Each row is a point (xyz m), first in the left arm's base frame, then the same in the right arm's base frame.
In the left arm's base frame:
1: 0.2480 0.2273 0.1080
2: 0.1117 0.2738 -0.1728
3: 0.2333 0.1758 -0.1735
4: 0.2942 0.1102 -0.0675
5: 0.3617 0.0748 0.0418
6: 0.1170 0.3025 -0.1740
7: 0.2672 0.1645 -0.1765
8: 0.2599 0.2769 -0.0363
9: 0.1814 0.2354 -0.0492
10: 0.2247 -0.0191 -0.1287
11: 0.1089 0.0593 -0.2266
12: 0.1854 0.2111 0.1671
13: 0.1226 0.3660 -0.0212
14: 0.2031 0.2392 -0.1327
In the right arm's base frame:
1: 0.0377 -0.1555 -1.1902
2: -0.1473 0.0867 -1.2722
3: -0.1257 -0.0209 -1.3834
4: -0.0786 -0.1509 -1.3722
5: -0.0074 -0.2622 -1.3550
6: -0.1270 0.1073 -1.2687
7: -0.1112 -0.0372 -1.4118
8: 0.0128 -0.0352 -1.2816
9: -0.0703 -0.0361 -1.2478
10: -0.2297 -0.1909 -1.4013
11: -0.3022 -0.0405 -1.3657
12: 0.0118 -0.1852 -1.1120
13: -0.0184 0.0615 -1.1524
14: -0.0898 0.0106 -1.3177

